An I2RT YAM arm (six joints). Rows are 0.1 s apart.
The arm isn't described. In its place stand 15 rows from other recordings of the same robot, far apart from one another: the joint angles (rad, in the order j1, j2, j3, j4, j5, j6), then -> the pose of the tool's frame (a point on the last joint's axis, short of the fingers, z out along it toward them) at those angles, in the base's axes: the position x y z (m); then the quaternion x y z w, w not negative.
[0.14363 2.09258 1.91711 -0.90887 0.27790 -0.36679] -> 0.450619 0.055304 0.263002 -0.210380 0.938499 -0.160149 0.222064
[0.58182 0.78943 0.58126 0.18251 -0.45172 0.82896] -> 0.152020 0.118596 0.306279 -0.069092 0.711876 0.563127 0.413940
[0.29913 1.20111 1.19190 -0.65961 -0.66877 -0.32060] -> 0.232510 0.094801 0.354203 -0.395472 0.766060 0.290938 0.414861
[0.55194 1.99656 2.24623 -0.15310 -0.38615 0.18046] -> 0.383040 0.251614 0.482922 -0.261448 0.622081 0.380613 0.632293
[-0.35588 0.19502 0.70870 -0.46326 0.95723 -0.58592] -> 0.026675 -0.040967 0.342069 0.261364 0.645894 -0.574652 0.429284
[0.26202 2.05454 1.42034 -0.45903 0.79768 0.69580] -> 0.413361 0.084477 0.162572 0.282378 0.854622 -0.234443 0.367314
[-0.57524 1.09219 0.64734 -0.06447 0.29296 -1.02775] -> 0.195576 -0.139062 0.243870 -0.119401 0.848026 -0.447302 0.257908
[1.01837 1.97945 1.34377 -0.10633 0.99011 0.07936] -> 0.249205 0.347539 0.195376 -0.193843 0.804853 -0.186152 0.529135
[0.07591 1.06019 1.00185 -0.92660 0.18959 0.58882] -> 0.199244 0.008426 0.298650 0.268196 0.915000 0.008131 0.301297
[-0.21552 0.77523 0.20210 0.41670 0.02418 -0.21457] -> 0.173768 -0.038922 0.198755 0.008216 0.760136 -0.147608 0.632723
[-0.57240 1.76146 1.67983 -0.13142 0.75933 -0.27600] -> 0.336979 -0.246291 0.391434 0.336897 0.680573 -0.502914 0.412793
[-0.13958 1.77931 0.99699 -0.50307 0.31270 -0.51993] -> 0.316444 -0.055517 0.138124 -0.163081 0.964320 -0.191317 0.083006
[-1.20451 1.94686 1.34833 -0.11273 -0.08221 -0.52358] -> 0.158922 -0.406131 0.199116 0.287163 0.861875 -0.292334 0.298745
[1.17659 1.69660 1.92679 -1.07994 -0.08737 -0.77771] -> 0.131649 0.324567 0.407512 -0.783496 0.510156 0.109877 0.337345
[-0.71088 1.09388 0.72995 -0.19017 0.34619 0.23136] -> 0.174387 -0.166098 0.260348 0.465264 0.728704 -0.260007 0.430018
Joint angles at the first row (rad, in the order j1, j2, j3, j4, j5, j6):
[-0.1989 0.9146 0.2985 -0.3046 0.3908 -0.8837]
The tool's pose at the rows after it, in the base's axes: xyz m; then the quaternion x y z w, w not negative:
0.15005 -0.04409 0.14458 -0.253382 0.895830 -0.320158 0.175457
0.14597 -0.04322 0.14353 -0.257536 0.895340 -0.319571 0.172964
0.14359 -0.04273 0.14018 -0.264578 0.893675 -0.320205 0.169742
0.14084 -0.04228 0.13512 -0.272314 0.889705 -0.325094 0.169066
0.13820 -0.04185 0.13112 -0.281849 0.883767 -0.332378 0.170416
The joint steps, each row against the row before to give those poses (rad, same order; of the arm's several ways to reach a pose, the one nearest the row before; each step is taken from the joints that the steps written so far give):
[-0.0001 -0.0180 -0.0084 -0.0050 0.0000 -0.0008]
[0.0001 -0.0251 -0.0107 -0.0183 -0.0011 -0.0076]
[0.0000 -0.0076 -0.0156 0.0057 -0.0004 -0.0148]
[0.0000 -0.0099 -0.0267 0.0256 0.0030 -0.0214]
[0.0000 -0.0157 -0.0259 0.0271 0.0031 -0.0283]

